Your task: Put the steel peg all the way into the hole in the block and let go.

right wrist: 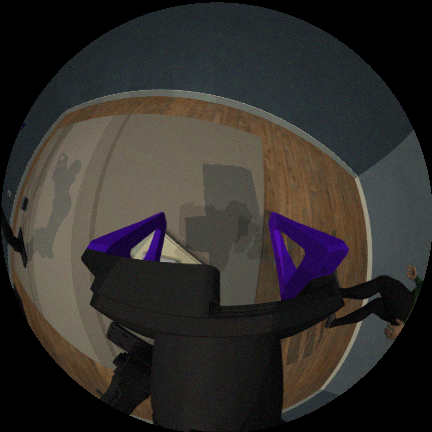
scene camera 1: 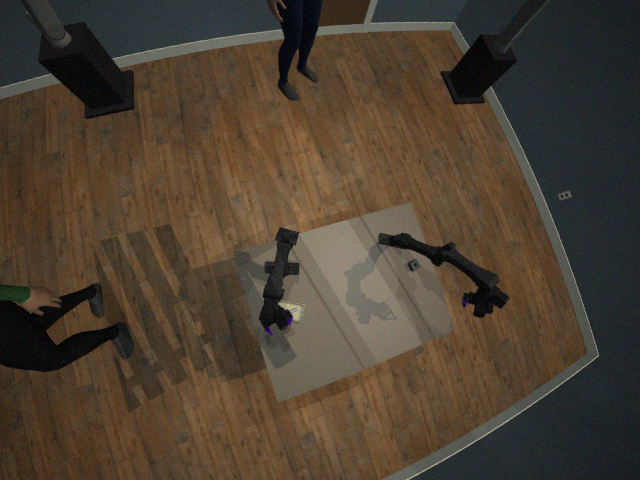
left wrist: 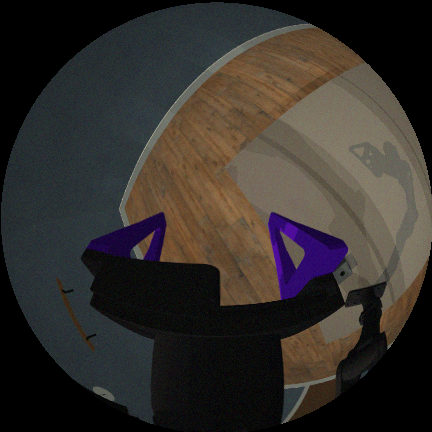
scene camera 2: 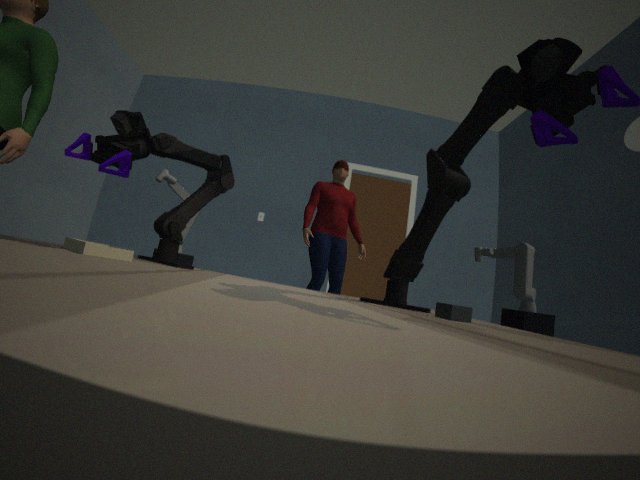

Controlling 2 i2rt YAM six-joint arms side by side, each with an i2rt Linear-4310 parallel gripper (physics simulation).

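Frame: origin at the left arm's base, x ahead, y left, z up, level; centimetres.
Seen in the pictures: left gripper, between the fingertips: point(scene camera 1: 473, 310) point(left wrist: 216, 217) point(scene camera 2: 607, 121); right gripper, between the fingertips: point(right wrist: 217, 217) point(scene camera 1: 280, 330) point(scene camera 2: 81, 160); left arm's base, origin of its link: point(scene camera 1: 393, 241) point(left wrist: 366, 293) point(scene camera 2: 394, 306); right arm's base, origin of its link: point(right wrist: 143, 350) point(scene camera 2: 164, 263).
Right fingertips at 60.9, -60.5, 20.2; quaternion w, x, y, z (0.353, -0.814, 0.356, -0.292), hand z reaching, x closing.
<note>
Pixels of each thing's top centre, then the offset from my right fingertips to it, as dx, dy, dz. Level surfaces: height alone.
- small grey block, centre of its top: point(scene camera 2: 454, 304) point(left wrist: 342, 273) point(scene camera 1: 415, 264) -47.7, +76.1, -16.9
- cream tray, centre of its top: point(right wrist: 160, 261) point(scene camera 2: 99, 244) point(scene camera 1: 290, 311) -7.5, +3.5, -17.7
- pale grey table, height of its surface: dz -20.2
The small grey block point(scene camera 1: 413, 265) point(scene camera 2: 453, 312) point(left wrist: 342, 272) point(right wrist: 24, 203) sits on the table near the left arm's base; a dark hole shows in its top in the left wrist view. A cream tray point(scene camera 1: 299, 316) point(scene camera 2: 108, 251) point(right wrist: 175, 246) lies near the right arm. A thin grey shape inside it may be the steel peg, too small to tell; the tray hides its inside in scene camera 2. My right gripper point(scene camera 1: 279, 325) point(scene camera 2: 82, 160) point(right wrist: 217, 217) is open and empty, above and beside the tray. My left gripper point(scene camera 1: 476, 309) point(scene camera 2: 607, 120) point(left wrist: 216, 217) is open and empty, high up beyond the table edge, away from the block.
The pale grey table point(scene camera 1: 403, 320) point(scene camera 2: 310, 372) carries both arms and shows their shadows. A person in red point(scene camera 2: 330, 211) stands behind it, and one in green point(scene camera 2: 25, 77) point(right wrist: 395, 300) at the side. Pale robot arms on black pedestals point(scene camera 1: 480, 69) point(scene camera 2: 527, 321) stand farther back.
</note>
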